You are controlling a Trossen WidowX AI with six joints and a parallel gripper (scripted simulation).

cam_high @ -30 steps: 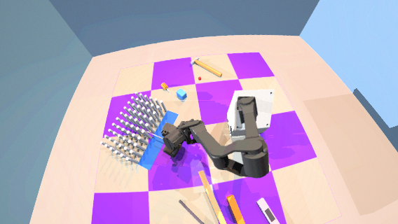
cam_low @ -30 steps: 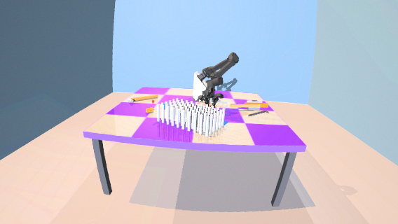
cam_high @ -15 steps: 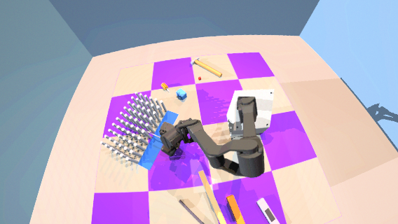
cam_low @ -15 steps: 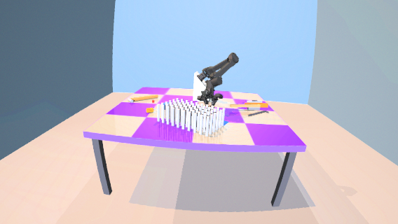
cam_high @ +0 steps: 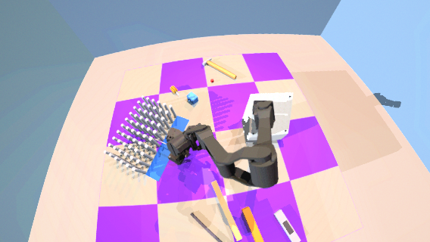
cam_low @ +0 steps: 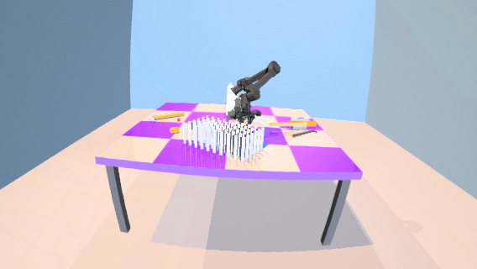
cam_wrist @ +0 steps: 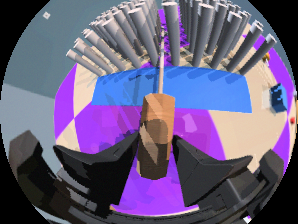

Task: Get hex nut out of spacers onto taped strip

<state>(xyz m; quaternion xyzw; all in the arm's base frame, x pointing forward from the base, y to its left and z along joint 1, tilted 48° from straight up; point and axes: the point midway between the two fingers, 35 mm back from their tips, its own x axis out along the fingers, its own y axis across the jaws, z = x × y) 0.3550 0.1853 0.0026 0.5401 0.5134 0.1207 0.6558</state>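
The blue taped strip lies 70 mm ahead of my gripper tip, 30 mm to the right of it and 40 mm below it. Also, from my gripper tip: hook tool: 100 mm ahead, 40 mm to the right, 10 mm below; small screwdriver: 70 mm ahead, 400 mm to the right, 20 mm below; blue cube: 50 mm behind, 320 mm to the right, 20 mm below.
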